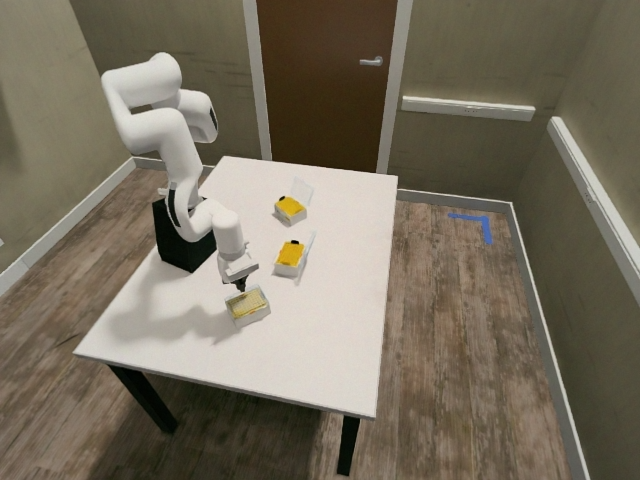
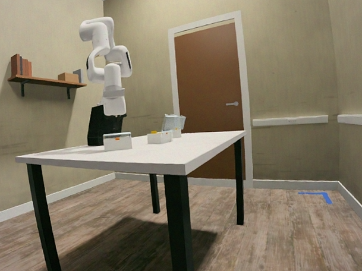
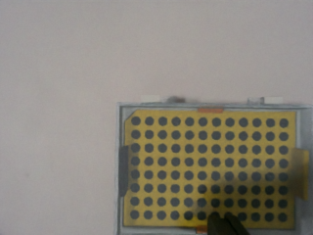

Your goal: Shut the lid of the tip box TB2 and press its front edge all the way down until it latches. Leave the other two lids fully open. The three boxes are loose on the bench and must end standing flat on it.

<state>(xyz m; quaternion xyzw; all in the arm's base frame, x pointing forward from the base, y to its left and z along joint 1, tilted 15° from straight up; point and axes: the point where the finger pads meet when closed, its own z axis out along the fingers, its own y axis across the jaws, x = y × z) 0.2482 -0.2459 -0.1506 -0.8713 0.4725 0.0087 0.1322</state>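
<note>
My gripper is now 20 mm short of the tip box lid, 30 mm to the left of it and 50 mm above it.
</note>
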